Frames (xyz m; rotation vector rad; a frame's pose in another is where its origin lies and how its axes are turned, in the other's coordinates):
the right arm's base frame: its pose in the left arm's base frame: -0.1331 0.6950 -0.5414 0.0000 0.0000 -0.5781
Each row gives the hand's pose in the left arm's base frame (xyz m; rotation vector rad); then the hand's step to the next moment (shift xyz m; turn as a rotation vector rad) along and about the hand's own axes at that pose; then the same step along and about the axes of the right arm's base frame.
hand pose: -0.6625 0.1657 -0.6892 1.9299 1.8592 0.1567
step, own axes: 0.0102 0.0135 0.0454 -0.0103 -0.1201 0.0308
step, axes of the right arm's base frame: 0.0262 0.0161 -0.0374 -0.0729 -0.0702 -0.0724
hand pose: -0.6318 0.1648 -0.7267 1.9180 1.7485 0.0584
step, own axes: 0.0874 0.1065 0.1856 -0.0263 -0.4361 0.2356
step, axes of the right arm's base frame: 0.1441 0.1111 -0.1425 -0.2053 -0.2563 -0.3722
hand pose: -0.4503 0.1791 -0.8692 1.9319 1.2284 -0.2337
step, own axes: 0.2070 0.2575 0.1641 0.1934 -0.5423 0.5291
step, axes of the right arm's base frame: 0.3158 0.1727 -0.0807 -0.0992 -0.2374 -0.7384
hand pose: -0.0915 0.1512 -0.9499 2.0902 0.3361 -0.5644
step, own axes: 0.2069 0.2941 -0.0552 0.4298 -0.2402 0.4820
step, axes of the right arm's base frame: 0.3291 0.0844 0.1300 0.2580 -0.1472 -0.6217
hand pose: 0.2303 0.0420 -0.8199 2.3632 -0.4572 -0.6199
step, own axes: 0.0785 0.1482 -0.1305 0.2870 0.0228 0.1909
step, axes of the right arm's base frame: 0.1369 -0.0063 0.1624 0.2441 -0.1337 -0.2047
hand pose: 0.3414 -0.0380 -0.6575 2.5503 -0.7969 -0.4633
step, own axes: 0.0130 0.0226 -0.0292 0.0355 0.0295 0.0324
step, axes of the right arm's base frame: 0.0191 -0.0066 0.0335 0.0291 -0.0441 -0.0198
